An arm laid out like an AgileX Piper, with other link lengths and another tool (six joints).
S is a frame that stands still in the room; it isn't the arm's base.
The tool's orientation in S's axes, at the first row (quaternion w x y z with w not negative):
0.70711, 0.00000, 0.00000, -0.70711
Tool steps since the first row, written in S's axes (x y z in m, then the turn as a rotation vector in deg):
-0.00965, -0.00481, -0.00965, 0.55, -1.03, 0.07
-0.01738, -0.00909, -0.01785, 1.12, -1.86, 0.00
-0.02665, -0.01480, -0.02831, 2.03, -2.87, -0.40
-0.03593, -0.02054, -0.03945, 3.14, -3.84, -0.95
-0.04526, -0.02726, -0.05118, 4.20, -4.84, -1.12
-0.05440, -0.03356, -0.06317, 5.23, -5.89, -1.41
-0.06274, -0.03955, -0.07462, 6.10, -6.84, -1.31
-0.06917, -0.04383, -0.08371, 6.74, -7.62, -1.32
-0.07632, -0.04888, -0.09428, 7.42, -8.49, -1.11
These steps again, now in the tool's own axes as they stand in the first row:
0.00481, -0.00965, -0.00965, 1.03, 0.55, 0.07
0.00909, -0.01738, -0.01785, 1.86, 1.12, 0.00
0.01480, -0.02665, -0.02831, 2.87, 2.03, -0.40
0.02054, -0.03593, -0.03945, 3.84, 3.14, -0.95
0.02726, -0.04526, -0.05118, 4.84, 4.20, -1.12
0.03356, -0.05440, -0.06317, 5.89, 5.23, -1.41
0.03955, -0.06274, -0.07462, 6.84, 6.10, -1.31
0.04383, -0.06917, -0.08371, 7.62, 6.74, -1.32
0.04888, -0.07632, -0.09428, 8.49, 7.42, -1.11

